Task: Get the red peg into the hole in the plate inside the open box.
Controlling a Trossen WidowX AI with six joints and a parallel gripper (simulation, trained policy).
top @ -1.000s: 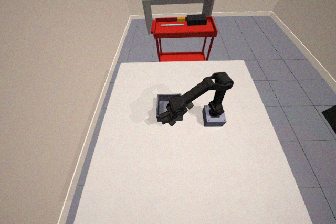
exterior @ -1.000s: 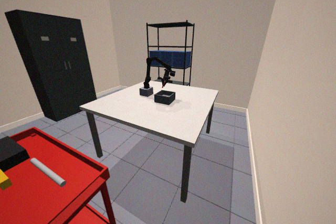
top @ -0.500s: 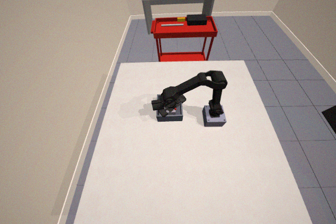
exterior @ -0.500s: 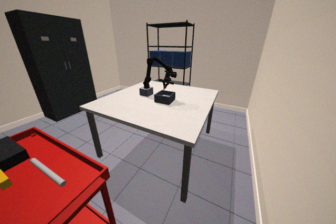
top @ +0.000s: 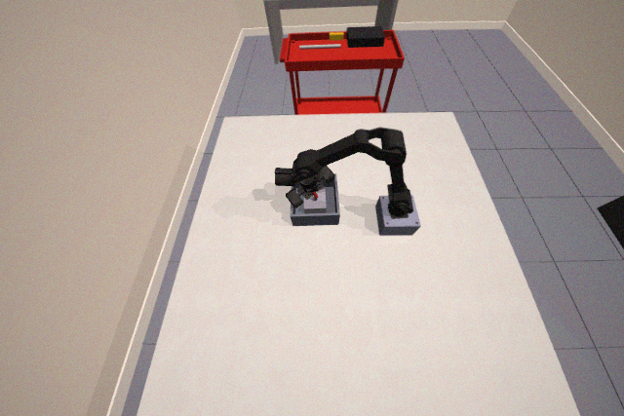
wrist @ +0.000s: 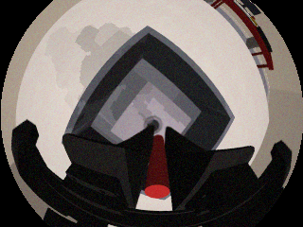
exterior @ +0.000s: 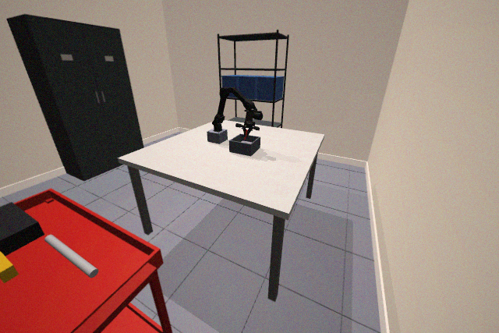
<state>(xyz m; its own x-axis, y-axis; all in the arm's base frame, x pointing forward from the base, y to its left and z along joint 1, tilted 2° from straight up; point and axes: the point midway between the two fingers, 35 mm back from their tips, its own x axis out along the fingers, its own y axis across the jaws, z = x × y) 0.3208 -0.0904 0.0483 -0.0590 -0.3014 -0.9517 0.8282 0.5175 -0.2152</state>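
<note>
Now: the red peg 10 mm behind my gripper tip, 20 mm to the left of it and 20 mm above it. The rest, counted from my gripper tip: plate (10 mm behind, 10 mm to the left, 60 mm below); then grey box (10 mm behind, 10 mm to the left, 80 mm below).
</note>
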